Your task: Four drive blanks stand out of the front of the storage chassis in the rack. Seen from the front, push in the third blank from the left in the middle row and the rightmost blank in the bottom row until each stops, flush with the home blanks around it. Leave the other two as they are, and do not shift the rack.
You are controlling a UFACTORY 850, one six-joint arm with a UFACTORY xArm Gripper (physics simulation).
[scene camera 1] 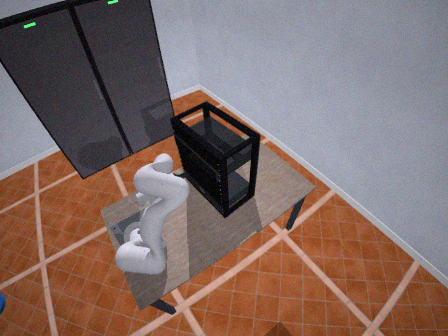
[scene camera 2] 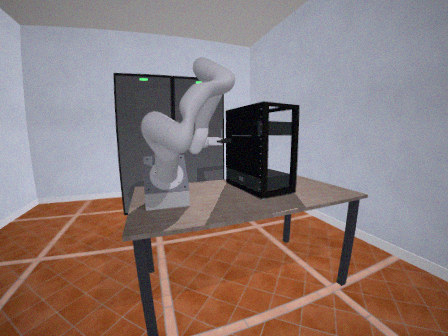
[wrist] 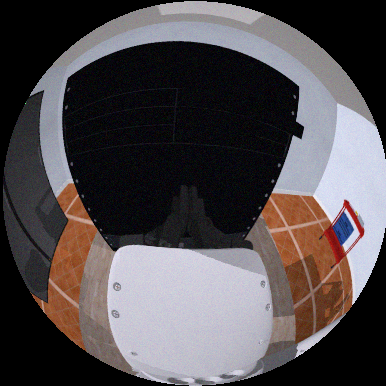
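The black rack (scene camera 1: 241, 145) (scene camera 2: 264, 150) (wrist: 150, 65) stands upright on the table. The storage chassis (wrist: 125, 115) in its front shows in the wrist view as a near-black face with faint thin seams; single blanks and how far they stand out cannot be made out. In scene camera 2 the front is seen at a slant and is very dark. My gripper (scene camera 2: 229, 141) (wrist: 186, 195) is shut and empty. Its fingertips point at the rack's front, at about mid height and close to it; whether they touch it cannot be told. In scene camera 1 the arm mostly hides the gripper.
The wooden table (scene camera 1: 210, 250) (scene camera 2: 230, 220) carries the arm's base (scene camera 2: 167, 199) and the rack. A tall dark cabinet (scene camera 1: 60, 80) (scene camera 2: 150, 125) (wrist: 30, 200) stands behind. A tab (wrist: 298, 130) juts from the rack's right side. A red cart (wrist: 336, 240) is at the right.
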